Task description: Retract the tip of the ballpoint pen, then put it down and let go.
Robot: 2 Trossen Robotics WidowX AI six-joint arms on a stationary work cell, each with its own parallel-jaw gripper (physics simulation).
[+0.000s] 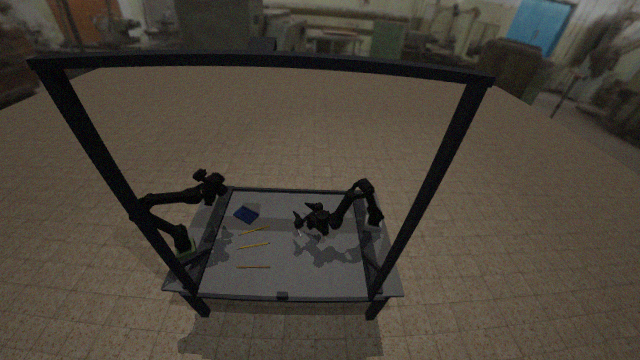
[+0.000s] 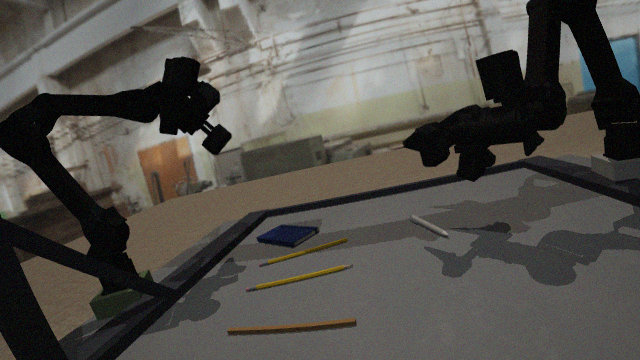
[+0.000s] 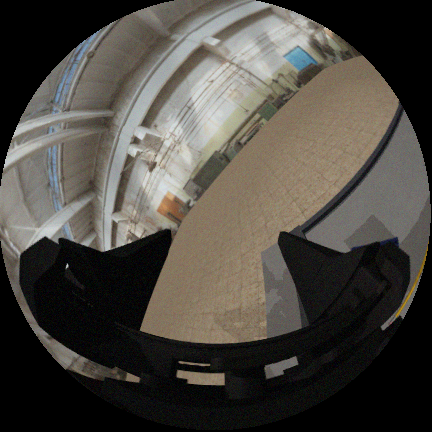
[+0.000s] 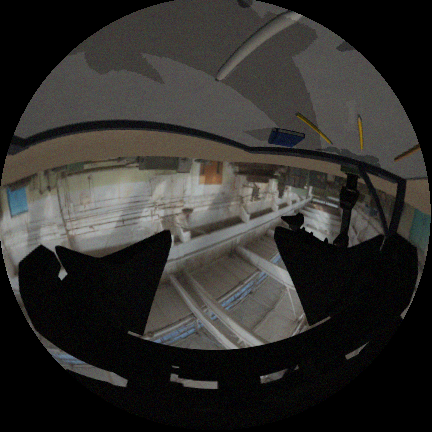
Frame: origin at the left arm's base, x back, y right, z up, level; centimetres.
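Seen in the pictures: left gripper, fingertip midpoint: [image 2: 205, 125] [image 3: 226, 236] [image 4: 281, 223]; right gripper, fingertip midpoint: [image 1: 298, 207] [image 4: 223, 234]; left arm's base, origin of the base link: [image 1: 184, 247] [image 4: 352, 174]; right arm's base, origin of the base link: [image 1: 373, 221] [image 2: 625, 155].
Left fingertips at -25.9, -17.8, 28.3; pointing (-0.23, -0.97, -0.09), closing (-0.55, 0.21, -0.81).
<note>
Offsets run from my left fingertips to a thing's top centre, as dx, dy, dz.
The pale grey ballpoint pen {-35.9, +32.2, -30.9} [image 1: 299, 232] [image 2: 429, 226] [image 4: 256, 42] lies on the grey table, apart from the pencils. Whether its tip is in or out is too small to tell. My right gripper [image 1: 303, 211] [image 2: 444, 156] [image 4: 223, 234] is open and empty; it hangs above the table near the pen, and its fingers do not touch the pen. My left gripper [image 2: 199, 131] [image 3: 226, 236] is open and empty, raised high beyond the table's back left corner, far from the pen.
A blue notebook {-12.2, +8.1, -31.1} [image 1: 246, 215] [image 2: 287, 235] [image 4: 286, 137] lies at the back left. Two yellow pencils {-12.5, +21.8, -31.6} [image 2: 305, 252] {-8.7, +31.8, -31.4} [image 2: 300, 278] and an orange-brown stick {-3.6, +44.0, -31.6} [image 2: 292, 327] lie in front of it. A dark frame post [image 1: 430, 185] rises at the table's right side.
</note>
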